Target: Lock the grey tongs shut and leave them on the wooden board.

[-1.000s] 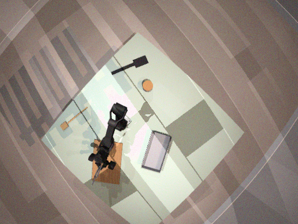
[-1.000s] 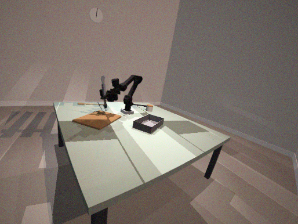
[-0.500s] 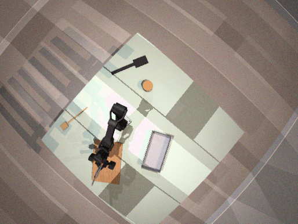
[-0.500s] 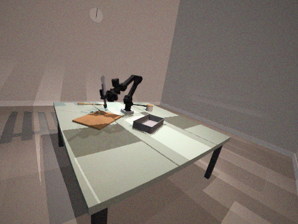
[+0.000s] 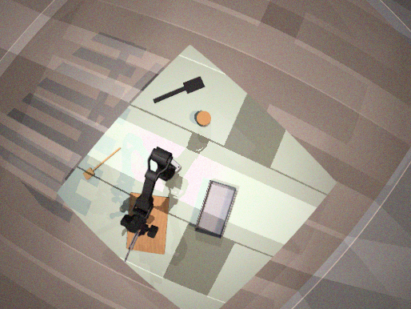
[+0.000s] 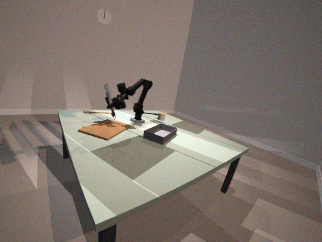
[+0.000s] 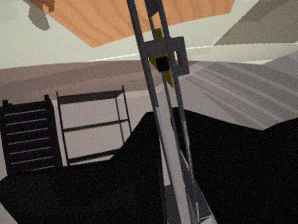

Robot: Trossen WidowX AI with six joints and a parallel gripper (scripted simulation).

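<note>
Now: gripper tip 10 mm to the right of the wooden board and 160 mm above it. The rest, counted from my gripper tip: black spatula: 370 mm behind, 770 mm to the left, 160 mm below; orange puck: 140 mm behind, 710 mm to the left, 130 mm below; roasting tin: 240 mm ahead, 360 mm to the left, 140 mm below.
</note>
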